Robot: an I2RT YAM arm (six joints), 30 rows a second.
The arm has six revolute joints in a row. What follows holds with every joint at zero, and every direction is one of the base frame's.
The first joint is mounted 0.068 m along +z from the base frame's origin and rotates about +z.
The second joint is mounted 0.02 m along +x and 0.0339 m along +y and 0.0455 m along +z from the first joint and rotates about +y.
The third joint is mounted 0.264 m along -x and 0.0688 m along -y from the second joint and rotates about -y.
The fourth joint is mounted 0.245 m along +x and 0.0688 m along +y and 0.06 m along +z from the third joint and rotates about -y.
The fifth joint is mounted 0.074 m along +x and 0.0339 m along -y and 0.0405 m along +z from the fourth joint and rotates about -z.
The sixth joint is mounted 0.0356 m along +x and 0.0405 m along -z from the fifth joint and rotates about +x.
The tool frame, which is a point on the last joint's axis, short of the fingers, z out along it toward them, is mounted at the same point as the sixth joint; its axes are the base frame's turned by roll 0, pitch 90 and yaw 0 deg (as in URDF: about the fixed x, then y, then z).
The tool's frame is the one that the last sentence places.
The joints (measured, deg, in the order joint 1, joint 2, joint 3, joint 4, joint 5, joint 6), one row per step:
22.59, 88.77, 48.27, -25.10, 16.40, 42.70
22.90, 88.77, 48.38, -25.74, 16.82, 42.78
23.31, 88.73, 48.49, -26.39, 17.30, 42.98
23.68, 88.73, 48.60, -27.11, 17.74, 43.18
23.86, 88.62, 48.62, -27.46, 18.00, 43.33
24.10, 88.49, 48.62, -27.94, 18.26, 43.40
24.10, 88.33, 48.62, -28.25, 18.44, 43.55
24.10, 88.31, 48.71, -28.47, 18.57, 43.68
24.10, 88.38, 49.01, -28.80, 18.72, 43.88
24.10, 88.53, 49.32, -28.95, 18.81, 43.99
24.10, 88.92, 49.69, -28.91, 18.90, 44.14
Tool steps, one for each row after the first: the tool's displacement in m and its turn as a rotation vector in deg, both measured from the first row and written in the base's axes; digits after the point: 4 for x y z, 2 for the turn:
-0.0011, 0.0009, 0.0001, -0.52, 0.33, 0.07
-0.0025, 0.0022, 0.0004, -1.03, 0.60, 0.11
-0.0038, 0.0034, 0.0004, -1.55, 0.97, 0.13
-0.0047, 0.0038, 0.0008, -1.79, 1.05, 0.08
-0.0059, 0.0043, 0.0011, -2.12, 1.27, 0.16
-0.0065, 0.0040, 0.0017, -2.26, 1.32, -0.04
-0.0066, 0.0038, 0.0020, -2.36, 1.35, -0.20
-0.0060, 0.0040, 0.0029, -2.43, 1.36, -0.44
-0.0051, 0.0044, 0.0036, -2.45, 1.30, -0.57
-0.0034, 0.0050, 0.0036, -2.45, 1.23, -0.73

